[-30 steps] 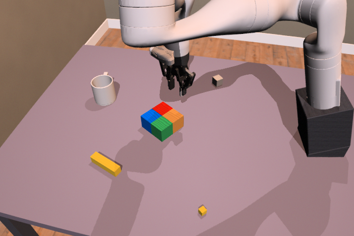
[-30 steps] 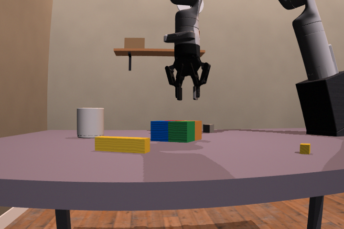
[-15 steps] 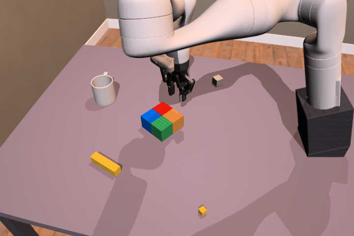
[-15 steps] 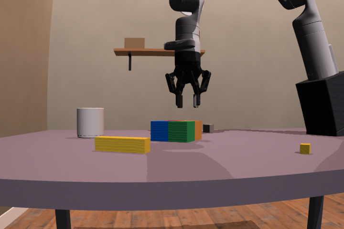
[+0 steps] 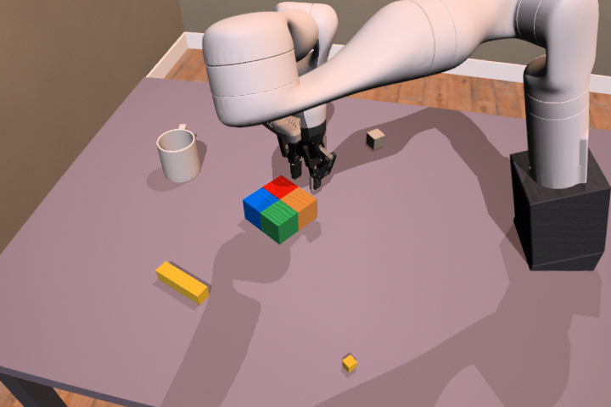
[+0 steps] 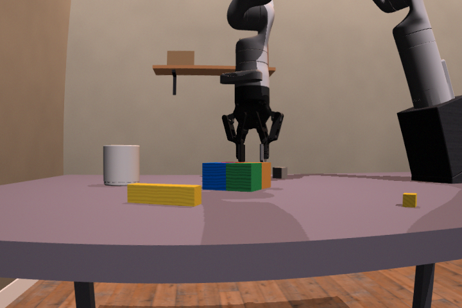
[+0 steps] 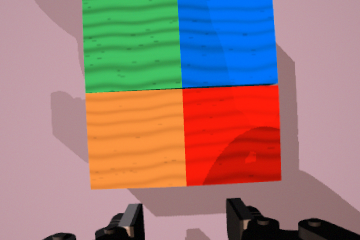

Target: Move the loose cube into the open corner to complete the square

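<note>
Now: the red cube 4 cm below my hand, 4 cm ahead of it and 3 cm to the left of it. Round my hand: orange cube: 5 cm to the left, 4 cm below, 1 cm behind; blue cube: 8 cm to the left, 6 cm ahead, 4 cm below; green cube: 10 cm to the left, 4 cm below, 1 cm ahead.
</note>
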